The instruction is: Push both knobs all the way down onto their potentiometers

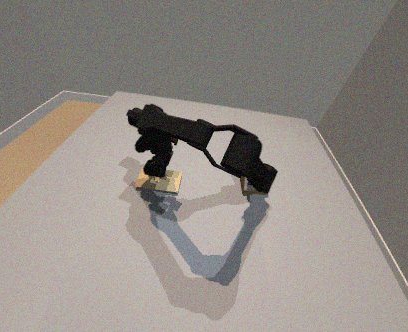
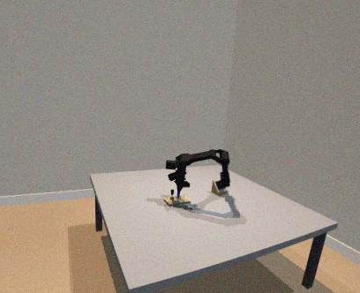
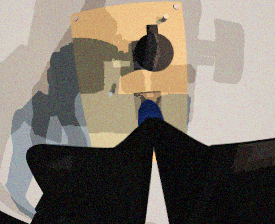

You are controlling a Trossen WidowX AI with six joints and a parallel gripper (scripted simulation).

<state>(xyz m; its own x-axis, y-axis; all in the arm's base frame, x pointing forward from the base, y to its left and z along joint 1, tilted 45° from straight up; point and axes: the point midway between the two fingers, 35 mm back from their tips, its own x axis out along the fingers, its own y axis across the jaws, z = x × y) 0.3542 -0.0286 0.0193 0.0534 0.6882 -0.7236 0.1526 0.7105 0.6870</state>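
Right now the black knob is 5 cm ahead of my gripper tip, 1 cm to the right of it and 1 cm above it. Round my gripper tip: blue knob: 2 cm below.
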